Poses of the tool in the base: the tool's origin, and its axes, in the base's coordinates. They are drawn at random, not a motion.
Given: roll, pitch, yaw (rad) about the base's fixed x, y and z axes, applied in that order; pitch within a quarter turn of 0, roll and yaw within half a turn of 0; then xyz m.
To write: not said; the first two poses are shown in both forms.
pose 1, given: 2.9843, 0.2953, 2.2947, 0.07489, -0.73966, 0.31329
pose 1, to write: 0.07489, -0.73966, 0.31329, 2.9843, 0.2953, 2.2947
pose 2, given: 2.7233, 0.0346, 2.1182, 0.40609, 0.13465, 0.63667
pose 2, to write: 0.40609, 0.13465, 0.63667, 2.7233, 0.0346, 2.1182
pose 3, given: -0.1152, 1.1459, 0.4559, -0.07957, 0.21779, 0.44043
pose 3, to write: -0.07957, 0.21779, 0.44043, -0.1152, 1.1459, 0.4559
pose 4, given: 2.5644, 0.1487, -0.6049, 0.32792, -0.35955, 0.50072
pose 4, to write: 0.32792, -0.35955, 0.50072, 2.5644, 0.1487, -0.6049
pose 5, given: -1.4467, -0.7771, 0.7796, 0.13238, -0.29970, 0.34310
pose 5, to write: 0.13238, -0.29970, 0.34310, -1.4467, -0.7771, 0.7796
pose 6, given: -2.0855, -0.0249, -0.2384, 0.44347, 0.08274, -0.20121
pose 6, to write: 0.44347, 0.08274, -0.20121, -2.0855, -0.0249, -0.2384
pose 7, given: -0.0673, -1.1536, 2.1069, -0.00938, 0.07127, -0.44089
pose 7, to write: -0.00938, 0.07127, -0.44089, -0.0673, -1.1536, 2.1069
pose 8, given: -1.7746, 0.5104, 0.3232, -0.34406, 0.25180, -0.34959
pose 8, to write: -0.34406, 0.25180, -0.34959, -1.7746, 0.5104, 0.3232
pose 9, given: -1.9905, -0.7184, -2.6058, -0.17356, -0.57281, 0.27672
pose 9, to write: -0.17356, -0.57281, 0.27672, -1.9905, -0.7184, -2.6058
